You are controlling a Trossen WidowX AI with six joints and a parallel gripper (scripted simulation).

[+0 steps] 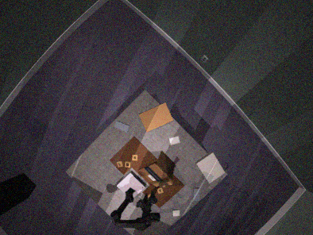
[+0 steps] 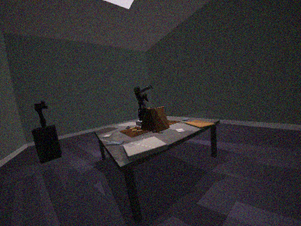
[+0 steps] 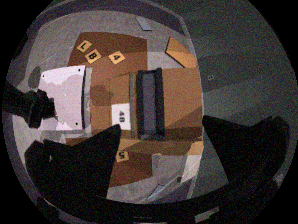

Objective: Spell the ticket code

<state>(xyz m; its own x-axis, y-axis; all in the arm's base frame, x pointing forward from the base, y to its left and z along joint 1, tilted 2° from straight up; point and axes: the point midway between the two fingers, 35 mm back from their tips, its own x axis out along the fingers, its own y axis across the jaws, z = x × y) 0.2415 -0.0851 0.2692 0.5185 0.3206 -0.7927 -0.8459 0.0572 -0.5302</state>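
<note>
My gripper tip is 7 cm past the tan letter tile, 26 cm to the right of it and 31 cm above it. Also, from my gripper tip: small white card: 44 cm ahead, 4 cm to the left, 31 cm below; brown mat: 5 cm behind, 6 cm to the left, 32 cm below; white ticket: 2 cm ahead, 23 cm below.
</note>
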